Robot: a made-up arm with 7 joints. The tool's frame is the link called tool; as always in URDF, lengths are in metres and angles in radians.
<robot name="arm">
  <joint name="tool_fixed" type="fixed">
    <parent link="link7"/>
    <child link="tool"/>
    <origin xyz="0.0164 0.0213 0.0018" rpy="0 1.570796 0"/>
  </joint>
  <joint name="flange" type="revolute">
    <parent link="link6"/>
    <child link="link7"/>
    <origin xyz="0.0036 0.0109 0.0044" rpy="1.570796 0 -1.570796"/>
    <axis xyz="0 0 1"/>
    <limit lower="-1.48" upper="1.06" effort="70" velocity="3.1"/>
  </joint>
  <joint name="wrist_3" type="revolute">
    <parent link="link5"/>
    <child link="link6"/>
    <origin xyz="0.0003 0.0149 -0.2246" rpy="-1.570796 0 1.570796"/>
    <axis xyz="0 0 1"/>
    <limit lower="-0.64" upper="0.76" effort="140" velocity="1.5"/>
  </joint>
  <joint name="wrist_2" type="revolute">
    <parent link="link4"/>
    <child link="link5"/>
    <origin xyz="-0.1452 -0.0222 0.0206" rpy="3.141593 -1.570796 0"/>
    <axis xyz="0 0 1"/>
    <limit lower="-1.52" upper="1.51" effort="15" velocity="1.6"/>
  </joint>
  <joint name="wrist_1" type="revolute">
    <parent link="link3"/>
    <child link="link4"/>
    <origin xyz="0.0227 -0.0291 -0.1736" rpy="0 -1.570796 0"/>
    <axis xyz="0 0 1"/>
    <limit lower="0.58" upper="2.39" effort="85" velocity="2.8"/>
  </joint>
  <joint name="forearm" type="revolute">
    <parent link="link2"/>
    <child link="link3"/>
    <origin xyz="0.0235 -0.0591 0.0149" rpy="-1.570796 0 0"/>
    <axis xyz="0 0 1"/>
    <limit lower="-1.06" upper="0.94" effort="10" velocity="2.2"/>
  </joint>
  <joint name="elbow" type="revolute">
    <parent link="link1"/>
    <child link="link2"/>
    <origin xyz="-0.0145 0.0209 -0.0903" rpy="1.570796 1.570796 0"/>
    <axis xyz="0 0 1"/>
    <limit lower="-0.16" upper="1.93" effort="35" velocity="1.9"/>
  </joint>
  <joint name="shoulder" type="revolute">
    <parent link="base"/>
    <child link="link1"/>
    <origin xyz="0.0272 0.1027 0.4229" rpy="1.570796 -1.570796 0"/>
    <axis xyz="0 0 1"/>
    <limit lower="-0.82" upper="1.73" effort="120" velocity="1.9"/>
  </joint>
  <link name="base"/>
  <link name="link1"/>
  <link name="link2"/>
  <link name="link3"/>
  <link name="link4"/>
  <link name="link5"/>
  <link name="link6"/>
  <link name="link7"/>
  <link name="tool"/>
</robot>
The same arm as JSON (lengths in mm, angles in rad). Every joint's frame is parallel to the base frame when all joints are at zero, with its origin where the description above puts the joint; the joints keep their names.
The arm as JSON. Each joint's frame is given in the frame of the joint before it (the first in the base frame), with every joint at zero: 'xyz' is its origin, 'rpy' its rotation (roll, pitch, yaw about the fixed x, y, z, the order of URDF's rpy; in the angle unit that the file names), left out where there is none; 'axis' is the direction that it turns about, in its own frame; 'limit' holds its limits. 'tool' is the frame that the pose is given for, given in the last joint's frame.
{"units": {"length": "mm", "angle": "rad"}, "joints": [
  {"name": "shoulder", "type": "revolute", "origin": {"xyz": [27.2, 102.7, 422.9]}, "axis": [0.0, -1.0, 0.0], "limit": {"lower": -0.82, "upper": 1.73}},
  {"name": "elbow", "type": "revolute", "origin": {"xyz": [-20.9, 90.3, -14.5]}, "axis": [1.0, 0.0, 0.0], "limit": {"lower": -0.16, "upper": 1.93}},
  {"name": "forearm", "type": "revolute", "origin": {"xyz": [14.9, 23.5, -59.1]}, "axis": [0.0, 0.0, 1.0], "limit": {"lower": -1.06, "upper": 0.94}},
  {"name": "wrist_1", "type": "revolute", "origin": {"xyz": [29.1, 22.7, -173.6]}, "axis": [0.0, -1.0, 0.0], "limit": {"lower": 0.58, "upper": 2.39}},
  {"name": "wrist_2", "type": "revolute", "origin": {"xyz": [22.2, -20.6, -145.2]}, "axis": [0.0, 0.0, 1.0], "limit": {"lower": -1.52, "upper": 1.51}},
  {"name": "wrist_3", "type": "revolute", "origin": {"xyz": [14.9, -0.3, -224.6]}, "axis": [0.0, 1.0, 0.0], "limit": {"lower": -0.64, "upper": 0.76}},
  {"name": "flange", "type": "revolute", "origin": {"xyz": [3.6, 4.4, -10.9]}, "axis": [-1.0, 0.0, 0.0], "limit": {"lower": -1.48, "upper": 1.06}}
], "tool": {"origin": {"xyz": [-1.8, 21.3, 16.4], "rpy": [0.0, 0.0, 0.0]}}}

